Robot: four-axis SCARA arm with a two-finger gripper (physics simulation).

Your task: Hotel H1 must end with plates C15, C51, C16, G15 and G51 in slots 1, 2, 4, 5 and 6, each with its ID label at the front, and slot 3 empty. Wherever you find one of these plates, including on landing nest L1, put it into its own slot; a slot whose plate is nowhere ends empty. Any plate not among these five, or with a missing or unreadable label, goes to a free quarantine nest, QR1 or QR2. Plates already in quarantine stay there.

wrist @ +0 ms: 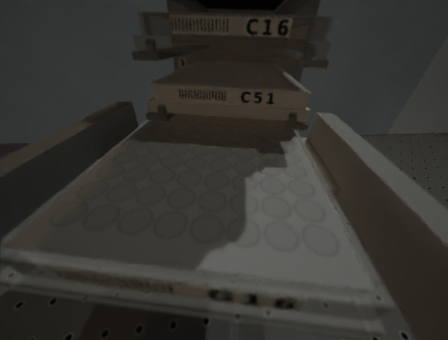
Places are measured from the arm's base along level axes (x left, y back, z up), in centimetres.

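Pixels of known places: gripper, fingertip midpoint: (221, 124).
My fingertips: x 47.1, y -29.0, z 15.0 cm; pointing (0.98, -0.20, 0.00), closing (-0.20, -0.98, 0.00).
Observation:
Behind a point stands the place of what it marks.
My gripper (221, 124) {y -29.0, x 47.1, z 15.0 cm} is shut on a pale plate (280, 200) {y -30.1, x 40.5, z 15.3 cm}, with one finger along each side. Its blurred front label at the bottom of the view appears to read G16. The plate is level, its top marked with round wells, partly in shadow. Beyond it stands the hotel (145, 54) {y -25.5, x 46.7, z 18.4 cm}. Plate C51 (232, 96) {y -29.5, x 46.5, z 16.7 cm} rests on hotel brackets just past the held plate's far edge, label facing me. Plate C16 (237, 25) {y -29.5, x 46.5, z 19.5 cm} sits higher, label also facing me. A small tag 3 (182, 62) {y -25.9, x 60.2, z 16.8 cm} shows between them. The lower slots are hidden; the landing and quarantine nests do not show.
The two long finger bars flank the held plate. A perforated table surface (420, 157) {y -70.3, x 62.2, z 1.3 cm} shows at the right, and dark holes show below the plate's front edge. The hotel's brackets project to both sides near C16 and C51.

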